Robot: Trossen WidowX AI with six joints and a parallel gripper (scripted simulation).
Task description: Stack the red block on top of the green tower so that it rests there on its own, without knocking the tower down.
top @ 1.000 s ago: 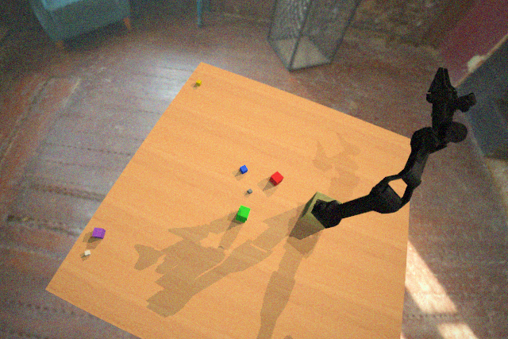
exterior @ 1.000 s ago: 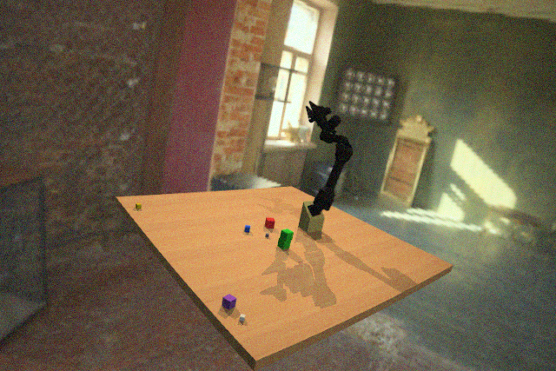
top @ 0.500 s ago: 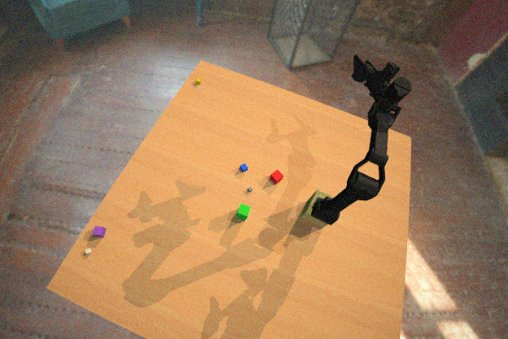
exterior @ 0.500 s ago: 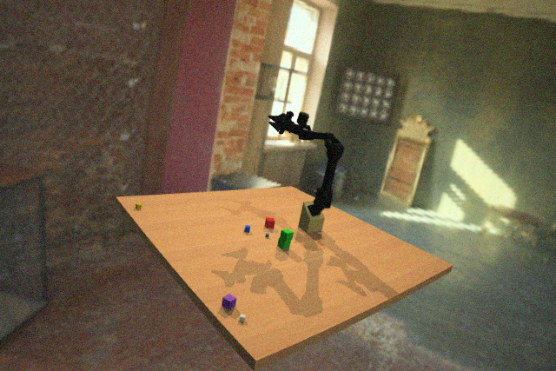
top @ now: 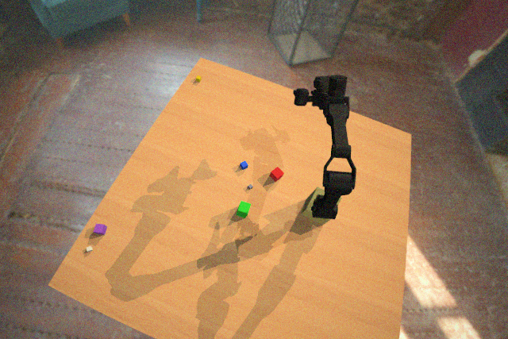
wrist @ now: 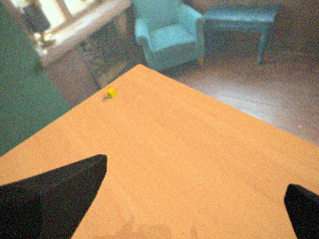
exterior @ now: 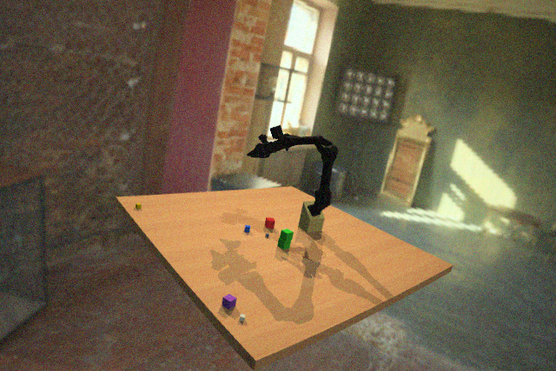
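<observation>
Now: gripper tip 2 cm past the red block, 24 cm to the right of it and 30 cm above it. Also, from my gripper tip: yellow cube 54 cm ahead, 16 cm to the right, 31 cm below; blue cube 14 cm ahead, 25 cm to the left, 31 cm below; green block 7 cm ahead, 45 cm to the left, 26 cm below.
</observation>
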